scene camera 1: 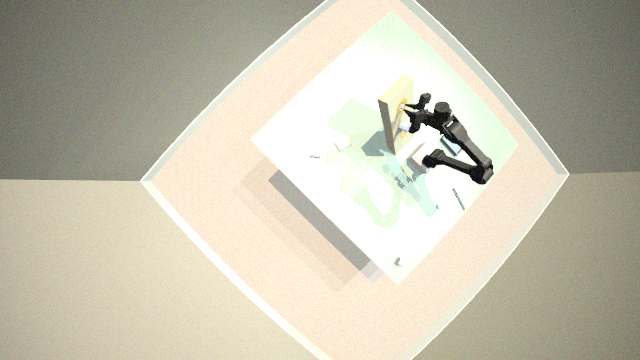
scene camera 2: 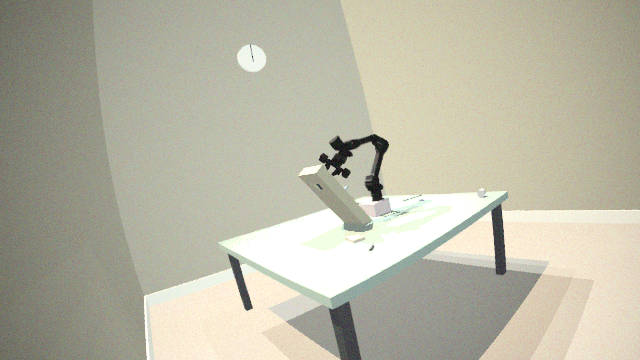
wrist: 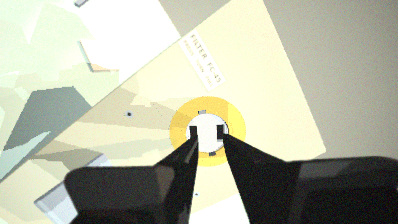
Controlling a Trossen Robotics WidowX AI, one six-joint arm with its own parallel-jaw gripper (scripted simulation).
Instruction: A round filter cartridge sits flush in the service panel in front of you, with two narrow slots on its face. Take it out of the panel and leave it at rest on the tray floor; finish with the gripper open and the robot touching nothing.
Labels:
The same spot on a tan service panel: (wrist: 234,66) is (scene camera 1: 395,103).

